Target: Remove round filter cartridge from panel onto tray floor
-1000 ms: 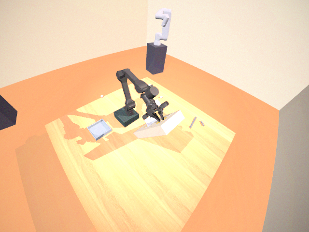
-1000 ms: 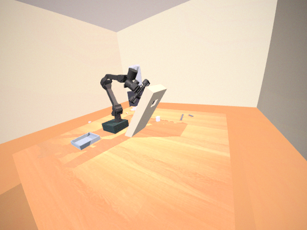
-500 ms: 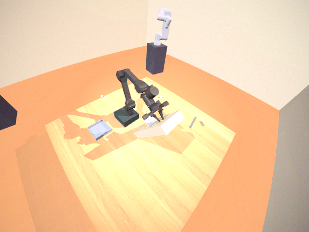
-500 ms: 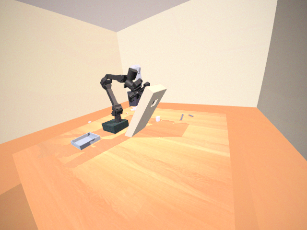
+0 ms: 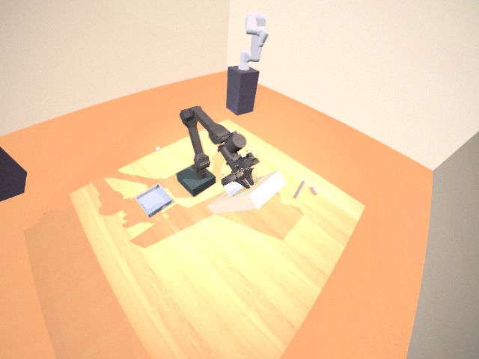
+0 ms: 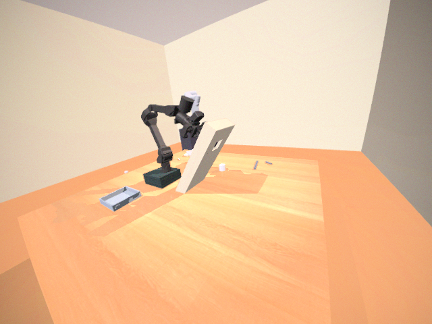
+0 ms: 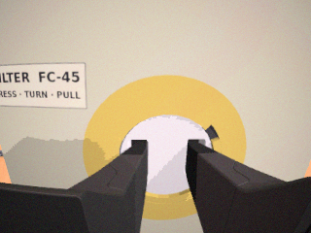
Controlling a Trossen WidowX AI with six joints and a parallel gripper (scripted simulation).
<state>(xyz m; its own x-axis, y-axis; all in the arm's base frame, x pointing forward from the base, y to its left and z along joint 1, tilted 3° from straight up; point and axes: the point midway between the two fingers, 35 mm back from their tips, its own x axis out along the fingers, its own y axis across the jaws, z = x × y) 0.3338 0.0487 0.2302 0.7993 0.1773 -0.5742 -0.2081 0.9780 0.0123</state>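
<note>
The round filter cartridge is 10 mm below my gripper tip and 10 mm ahead of it. The rest, counted from my gripper tip: grey-blue tray: 370 mm behind, 360 mm to the right, 270 mm below.
</note>
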